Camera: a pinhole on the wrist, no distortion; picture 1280 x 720 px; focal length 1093.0 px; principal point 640.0 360.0 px. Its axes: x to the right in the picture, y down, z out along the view. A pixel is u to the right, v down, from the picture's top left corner.
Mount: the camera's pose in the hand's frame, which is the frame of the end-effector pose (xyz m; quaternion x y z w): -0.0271 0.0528 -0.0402 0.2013 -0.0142 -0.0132 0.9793
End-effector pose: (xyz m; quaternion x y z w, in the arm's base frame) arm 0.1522 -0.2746 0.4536 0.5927 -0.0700 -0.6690 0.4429
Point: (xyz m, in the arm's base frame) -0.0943 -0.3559 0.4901
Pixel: 786 427
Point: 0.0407 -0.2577 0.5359
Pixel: 319 332
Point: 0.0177 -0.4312 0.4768
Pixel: outside the picture
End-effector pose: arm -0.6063 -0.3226 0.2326 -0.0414 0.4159 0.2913 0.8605
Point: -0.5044 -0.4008 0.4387
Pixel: 206 188
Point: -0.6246 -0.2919 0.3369
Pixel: outside the picture
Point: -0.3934 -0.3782 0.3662
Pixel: 700 103
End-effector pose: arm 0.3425 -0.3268 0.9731 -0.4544 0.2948 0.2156 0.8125
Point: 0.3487 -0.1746 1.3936
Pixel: 58 135
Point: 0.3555 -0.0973 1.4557
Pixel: 100 245
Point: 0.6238 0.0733 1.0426
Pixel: 1175 668
